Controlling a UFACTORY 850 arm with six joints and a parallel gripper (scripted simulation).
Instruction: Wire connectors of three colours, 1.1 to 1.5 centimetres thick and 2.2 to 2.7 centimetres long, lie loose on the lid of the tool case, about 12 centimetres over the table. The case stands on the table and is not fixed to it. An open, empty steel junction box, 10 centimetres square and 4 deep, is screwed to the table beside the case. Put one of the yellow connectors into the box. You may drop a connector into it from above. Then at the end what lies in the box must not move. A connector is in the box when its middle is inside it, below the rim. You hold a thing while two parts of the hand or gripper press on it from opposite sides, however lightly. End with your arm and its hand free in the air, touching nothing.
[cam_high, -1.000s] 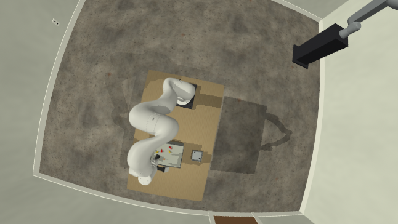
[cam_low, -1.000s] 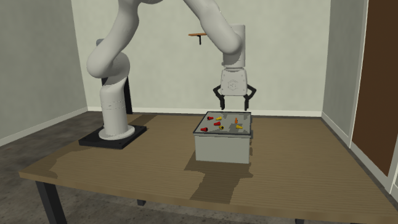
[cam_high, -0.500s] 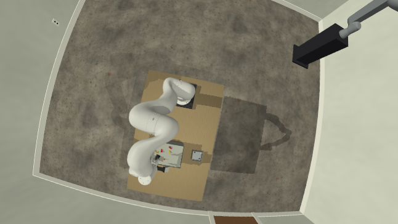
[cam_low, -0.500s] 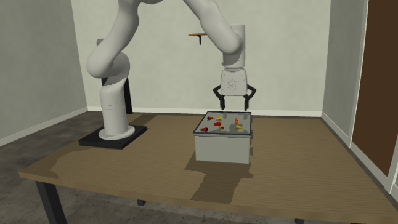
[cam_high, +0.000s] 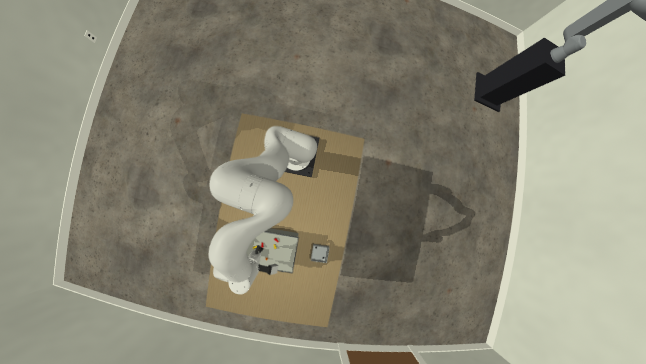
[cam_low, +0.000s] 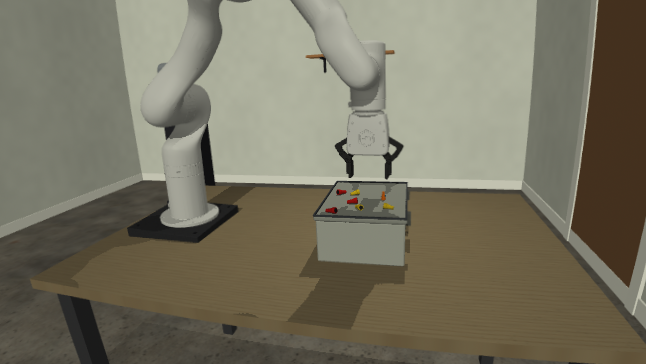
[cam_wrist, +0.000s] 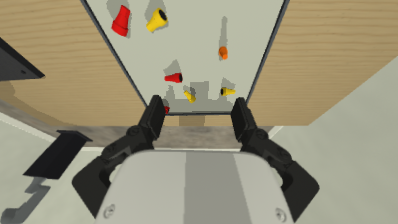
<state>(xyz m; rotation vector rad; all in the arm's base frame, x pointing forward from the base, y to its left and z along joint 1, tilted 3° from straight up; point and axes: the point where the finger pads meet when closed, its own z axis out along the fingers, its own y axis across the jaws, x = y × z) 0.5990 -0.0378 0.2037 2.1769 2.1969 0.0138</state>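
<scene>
Right now the orange connector is 30 mm ahead of my hand, 40 mm to the left of it and 70 mm below it. From my hand the other things lie so: grey tool case (10 mm behind, 50 mm to the left, 110 mm below).
</scene>
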